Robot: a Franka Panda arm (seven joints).
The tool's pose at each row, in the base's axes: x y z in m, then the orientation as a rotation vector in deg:
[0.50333, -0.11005, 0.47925, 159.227, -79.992, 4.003]
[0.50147, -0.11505, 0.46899, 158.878, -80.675, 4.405]
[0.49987, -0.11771, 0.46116, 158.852, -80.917, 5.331]
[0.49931, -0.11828, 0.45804, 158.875, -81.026, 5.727]
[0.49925, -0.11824, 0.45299, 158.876, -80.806, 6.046]
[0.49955, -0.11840, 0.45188, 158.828, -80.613, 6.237]
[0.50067, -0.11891, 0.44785, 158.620, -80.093, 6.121]
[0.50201, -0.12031, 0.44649, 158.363, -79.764, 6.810]
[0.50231, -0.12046, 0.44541, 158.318, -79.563, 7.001]
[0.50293, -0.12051, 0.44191, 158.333, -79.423, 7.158]
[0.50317, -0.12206, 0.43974, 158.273, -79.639, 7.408]
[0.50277, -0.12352, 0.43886, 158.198, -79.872, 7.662]
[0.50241, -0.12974, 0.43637, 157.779, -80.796, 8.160]
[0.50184, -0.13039, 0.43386, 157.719, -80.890, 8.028]
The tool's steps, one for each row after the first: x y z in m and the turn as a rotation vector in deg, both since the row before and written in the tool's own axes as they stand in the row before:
[0.00234, 0.00440, 0.01043, 0.108, 0.226, 0.497]
[0.00075, 0.00282, 0.00790, 0.364, 0.478, 0.158]
[-0.00008, 0.00079, 0.00312, 0.186, 0.188, 0.062]
[-0.00042, 0.00005, 0.00503, 0.020, 0.224, -0.126]
[0.00022, -0.00014, 0.00113, -0.050, 0.168, -0.099]
[0.00076, -0.00059, 0.00410, -0.398, 0.133, -0.254]
[0.00181, -0.00025, 0.00151, -0.106, 0.563, -0.118]
[0.00020, -0.00016, 0.00110, -0.048, 0.169, -0.105]
[0.00009, -0.00049, 0.00352, 0.011, 0.111, -0.084]
[0.00118, 0.00072, 0.00229, 0.113, 0.119, 0.148]
[0.00085, 0.00119, 0.00097, 0.109, 0.123, 0.162]
[0.00453, 0.00398, 0.00295, 0.172, 0.255, 0.664]
[-0.00006, 0.00085, 0.00251, -0.057, -0.068, 0.069]

